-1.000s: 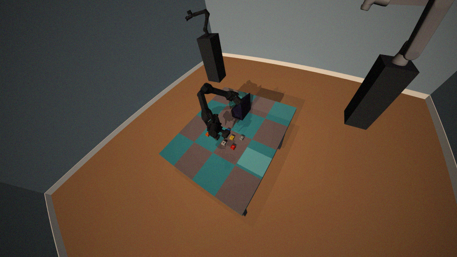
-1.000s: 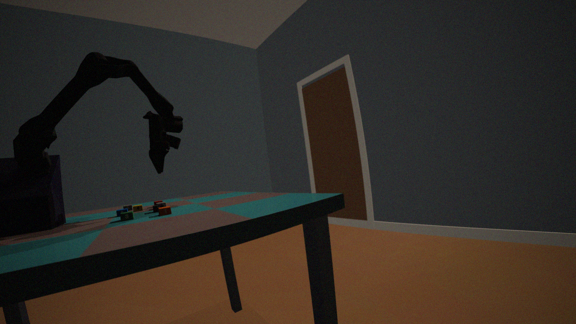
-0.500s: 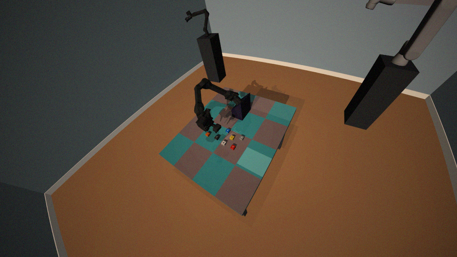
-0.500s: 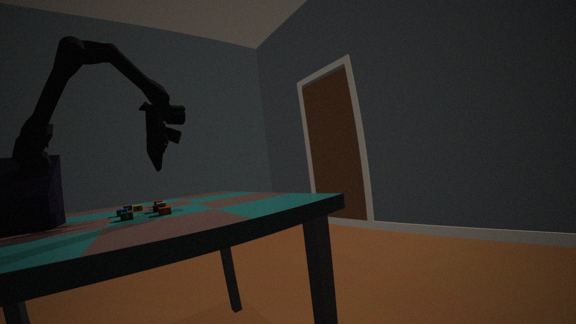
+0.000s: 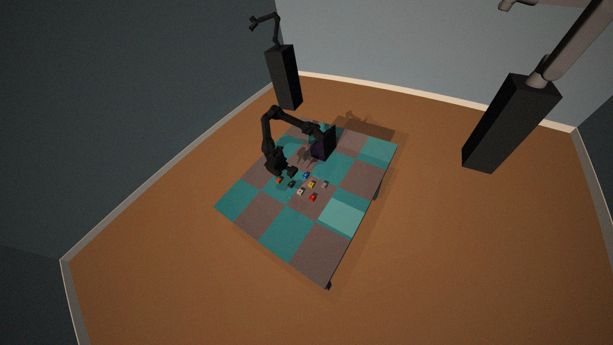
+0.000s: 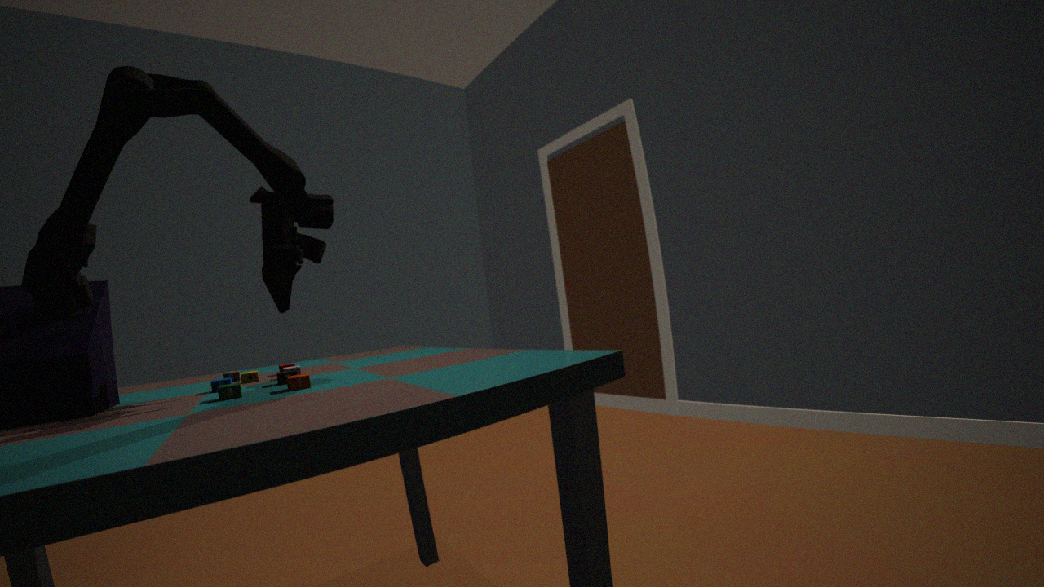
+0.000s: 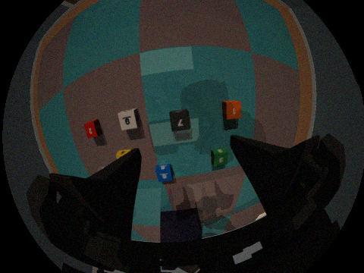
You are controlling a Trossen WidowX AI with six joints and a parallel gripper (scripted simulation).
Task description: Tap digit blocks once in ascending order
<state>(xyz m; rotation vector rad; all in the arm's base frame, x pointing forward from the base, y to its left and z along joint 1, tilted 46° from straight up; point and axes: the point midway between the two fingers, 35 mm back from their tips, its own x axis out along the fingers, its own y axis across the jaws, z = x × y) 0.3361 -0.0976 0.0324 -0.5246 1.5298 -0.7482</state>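
The grey block is 9 cm behind my gripper tip, 21 cm to the left of it and 12 cm below it. From my gripper tip the other things lie so: orange block 1 cm behind, 10 cm to the right, 12 cm below; then black block 1 cm behind, 12 cm below; then white block 2 cm ahead, 9 cm to the left, 12 cm below.
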